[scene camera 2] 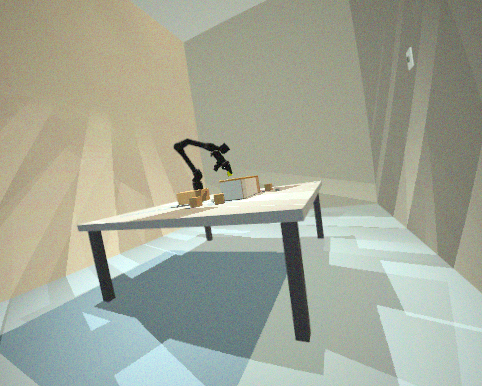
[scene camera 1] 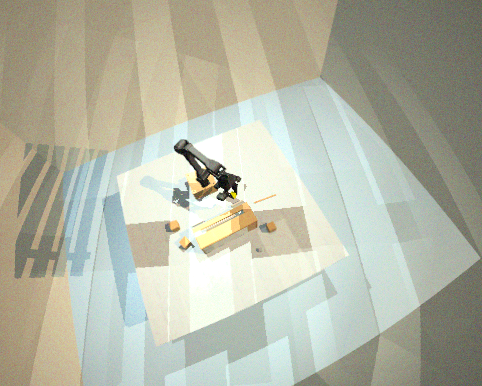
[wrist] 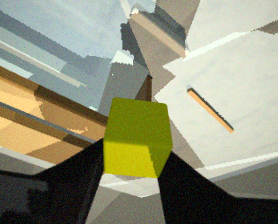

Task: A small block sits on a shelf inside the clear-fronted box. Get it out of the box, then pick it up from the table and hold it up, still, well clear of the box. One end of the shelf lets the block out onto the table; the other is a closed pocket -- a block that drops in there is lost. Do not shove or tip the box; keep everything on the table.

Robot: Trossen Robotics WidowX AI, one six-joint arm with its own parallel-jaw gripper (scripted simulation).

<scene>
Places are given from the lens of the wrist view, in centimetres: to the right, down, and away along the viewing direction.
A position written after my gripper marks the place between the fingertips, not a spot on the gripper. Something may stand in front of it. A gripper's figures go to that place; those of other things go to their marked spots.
my gripper [wrist: 133, 147]: 0, 2, 11
yellow block [wrist: 137, 141]: 0, 1, 8
long tan box [wrist: 64, 83]: -8, -3, 16
The marked spots on the yellow block and the long tan box are 12 cm apart.
</scene>
